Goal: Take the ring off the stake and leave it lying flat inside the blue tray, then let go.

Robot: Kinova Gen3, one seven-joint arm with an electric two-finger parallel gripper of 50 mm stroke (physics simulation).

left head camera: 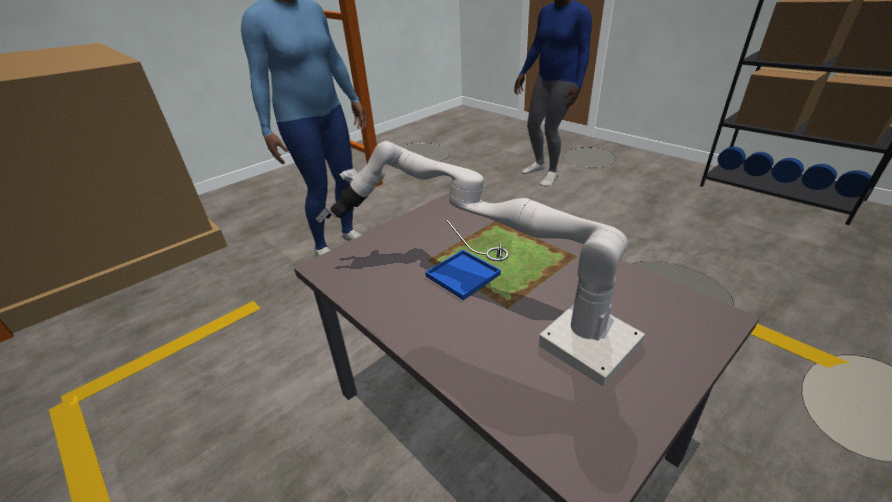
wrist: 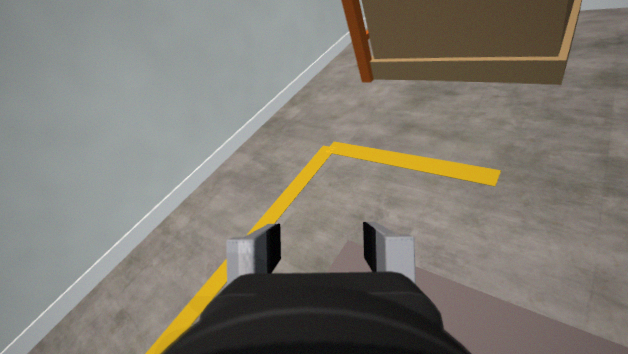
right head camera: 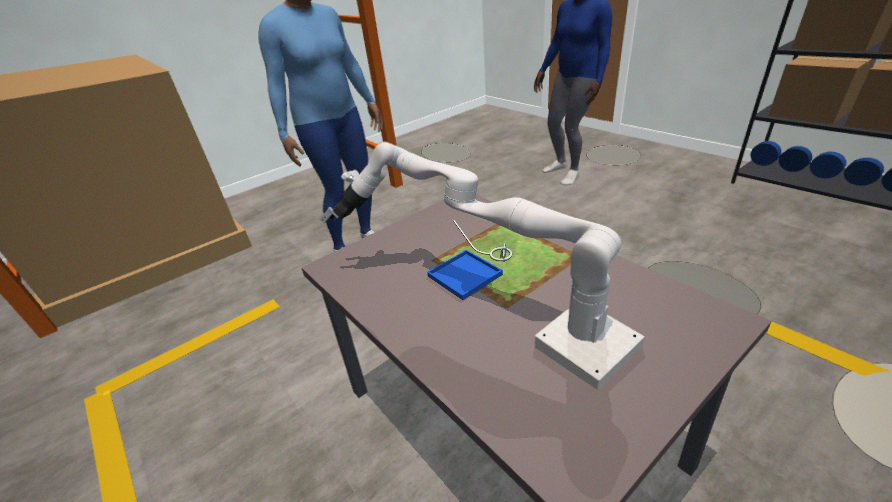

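The white ring lies low around the short dark stake on the green mat. A thin white tail runs from the ring toward the upper left, with its far end raised. The blue tray is beside them, partly over the mat's edge, with no ring in it. My gripper is open and empty, held high near the table's far left end, well away from ring and tray. Ring, stake and tray do not show in the wrist view.
The green and brown mat lies on the table. The arm reaches over the mat's back part. A person in light blue stands behind the gripper. A large brown box stands beyond.
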